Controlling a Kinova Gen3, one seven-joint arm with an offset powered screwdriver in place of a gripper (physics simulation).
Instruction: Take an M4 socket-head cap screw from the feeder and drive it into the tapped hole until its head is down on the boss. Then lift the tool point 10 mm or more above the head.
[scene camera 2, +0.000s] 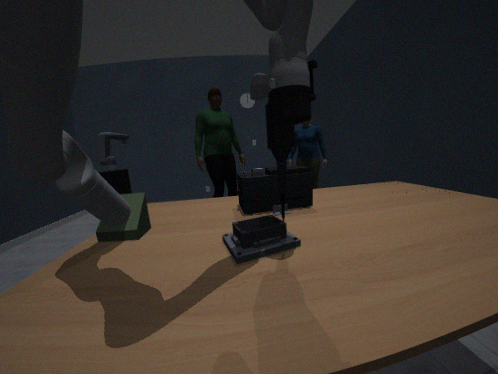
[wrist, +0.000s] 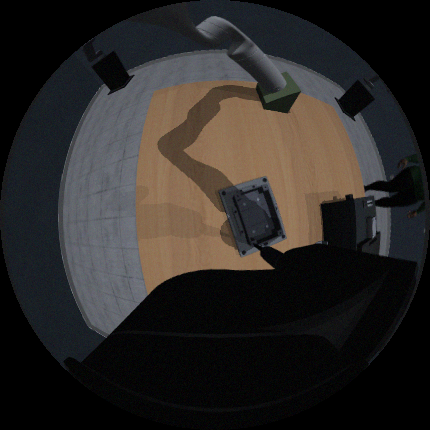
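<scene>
My screwdriver (scene camera 2: 283, 218) (wrist: 256, 245) points down, with its thin tip at the short end of the dark open-topped housing (scene camera 2: 260, 233) (wrist: 237, 215). In the scene view the tip overlaps the housing's back right corner; whether it touches is too small to tell. The housing sits on a grey base plate (scene camera 2: 243, 257) (wrist: 227, 200) with holes at its corners. No screw can be made out at the tip, and the tapped hole and boss cannot be told apart there. A black box (scene camera 2: 260, 194) (wrist: 338, 222), which looks like the feeder, stands behind the plate.
A small pale piece (scene camera 2: 281, 209) lies in front of the black box. The arm's green mounting block (scene camera 2: 122, 220) (wrist: 280, 97) stands at the table's far left in the scene view. Two people (scene camera 2: 216, 132) (scene camera 2: 308, 142) stand beyond the wooden table (scene camera 2: 400, 260) (wrist: 240, 135). Arm shadows cross the table.
</scene>
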